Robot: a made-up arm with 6 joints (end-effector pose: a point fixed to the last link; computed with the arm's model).
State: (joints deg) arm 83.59 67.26 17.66 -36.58 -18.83 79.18
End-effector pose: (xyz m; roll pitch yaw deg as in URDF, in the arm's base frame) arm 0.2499 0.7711 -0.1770 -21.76 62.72 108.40
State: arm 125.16 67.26 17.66 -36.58 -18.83 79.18
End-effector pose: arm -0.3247 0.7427 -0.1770 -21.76 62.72 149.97
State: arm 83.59 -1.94 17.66 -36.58 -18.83 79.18
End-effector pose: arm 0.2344 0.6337 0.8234 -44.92 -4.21 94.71
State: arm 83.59 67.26 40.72 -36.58 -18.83 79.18
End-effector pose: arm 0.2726 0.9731 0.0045 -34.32 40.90 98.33
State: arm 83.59 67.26 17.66 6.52 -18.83 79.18
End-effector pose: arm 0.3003 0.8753 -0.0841 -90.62 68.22 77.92
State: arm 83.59 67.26 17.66 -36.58 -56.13 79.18
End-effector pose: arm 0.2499 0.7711 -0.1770 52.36 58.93 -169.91
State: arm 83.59 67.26 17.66 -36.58 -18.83 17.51
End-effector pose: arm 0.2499 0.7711 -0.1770 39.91 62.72 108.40
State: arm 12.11 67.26 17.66 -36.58 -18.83 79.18
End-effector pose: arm 0.8106 0.0080 -0.1770 -21.76 62.72 36.92
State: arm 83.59 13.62 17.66 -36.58 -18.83 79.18
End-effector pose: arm 0.2497 0.7699 0.6254 -41.90 11.06 94.89
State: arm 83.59 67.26 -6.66 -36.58 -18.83 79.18
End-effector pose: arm 0.2194 0.4998 -0.2661 41.93 78.88 169.69
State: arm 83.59 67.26 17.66 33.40 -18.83 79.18
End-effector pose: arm 0.2759 0.9457 -0.0269 -132.44 63.56 60.07
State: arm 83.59 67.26 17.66 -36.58 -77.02 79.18
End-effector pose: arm 0.2499 0.7711 -0.1770 69.11 42.70 -148.62
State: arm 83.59 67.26 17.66 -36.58 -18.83 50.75
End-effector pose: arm 0.2499 0.7711 -0.1770 6.67 62.72 108.40
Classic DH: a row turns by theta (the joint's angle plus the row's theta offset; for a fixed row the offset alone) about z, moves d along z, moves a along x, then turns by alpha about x. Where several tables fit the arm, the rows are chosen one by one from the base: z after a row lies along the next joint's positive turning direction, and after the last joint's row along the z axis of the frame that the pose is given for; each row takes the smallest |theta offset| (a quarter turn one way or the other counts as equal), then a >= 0, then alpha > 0; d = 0 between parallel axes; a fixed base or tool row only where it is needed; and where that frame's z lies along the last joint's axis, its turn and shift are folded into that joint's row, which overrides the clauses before.
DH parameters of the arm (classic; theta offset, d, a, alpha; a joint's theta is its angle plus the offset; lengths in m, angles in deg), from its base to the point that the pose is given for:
joint 1: 0 0.223 0 -90
joint 2: -90 0 0.489 180
joint 3: 0 0 0 -90
joint 4: 0 -0.671 0 90
joint 5: 0 0.202 0 -90
joint 6: 90 0 0 90
tool (fixed): -90 0 0 0

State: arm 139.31 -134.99 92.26 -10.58 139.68 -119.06
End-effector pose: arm 0.7577 -0.3896 -0.5903 111.84 -7.36 132.43
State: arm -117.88 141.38 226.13 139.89 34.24 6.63
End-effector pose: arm 0.0257 -0.2817 0.5210 178.82 -51.61 -82.16
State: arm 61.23 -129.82 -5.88 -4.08 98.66 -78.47
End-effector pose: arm -0.1787 -0.7441 0.4746 -98.44 42.49 -113.30
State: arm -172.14 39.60 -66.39 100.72 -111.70 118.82
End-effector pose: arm -0.3095 -0.0807 -0.0999 44.65 -17.93 114.22
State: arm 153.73 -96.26 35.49 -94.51 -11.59 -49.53
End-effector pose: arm 0.6948 -0.3606 0.8044 -23.61 -46.08 -43.05
